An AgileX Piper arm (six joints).
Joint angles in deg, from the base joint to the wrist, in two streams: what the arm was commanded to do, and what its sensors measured. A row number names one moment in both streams.
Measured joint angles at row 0: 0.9 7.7 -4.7 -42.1 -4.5 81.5
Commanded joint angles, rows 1 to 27: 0.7 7.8 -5.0 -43.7 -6.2 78.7; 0.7 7.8 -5.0 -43.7 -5.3 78.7; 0.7 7.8 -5.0 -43.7 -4.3 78.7; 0.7 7.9 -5.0 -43.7 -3.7 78.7; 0.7 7.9 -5.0 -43.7 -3.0 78.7; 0.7 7.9 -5.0 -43.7 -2.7 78.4; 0.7 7.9 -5.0 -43.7 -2.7 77.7; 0.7 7.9 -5.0 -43.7 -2.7 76.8; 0.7 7.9 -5.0 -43.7 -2.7 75.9; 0.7 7.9 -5.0 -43.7 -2.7 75.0; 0.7 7.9 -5.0 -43.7 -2.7 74.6; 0.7 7.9 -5.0 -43.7 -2.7 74.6; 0.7 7.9 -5.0 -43.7 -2.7 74.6; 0.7 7.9 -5.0 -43.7 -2.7 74.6; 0.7 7.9 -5.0 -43.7 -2.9 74.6; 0.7 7.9 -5.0 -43.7 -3.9 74.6; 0.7 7.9 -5.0 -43.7 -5.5 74.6; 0.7 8.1 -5.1 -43.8 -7.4 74.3; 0.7 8.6 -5.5 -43.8 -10.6 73.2; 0.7 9.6 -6.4 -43.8 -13.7 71.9; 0.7 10.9 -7.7 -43.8 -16.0 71.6; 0.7 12.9 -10.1 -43.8 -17.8 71.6; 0.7 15.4 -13.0 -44.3 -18.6 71.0; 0.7 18.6 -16.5 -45.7 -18.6 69.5; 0.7 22.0 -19.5 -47.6 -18.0 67.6; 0.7 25.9 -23.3 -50.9 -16.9 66.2; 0.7 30.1 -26.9 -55.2 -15.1 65.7
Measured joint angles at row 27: 0.9 18.4 -15.5 -45.3 -16.1 70.2
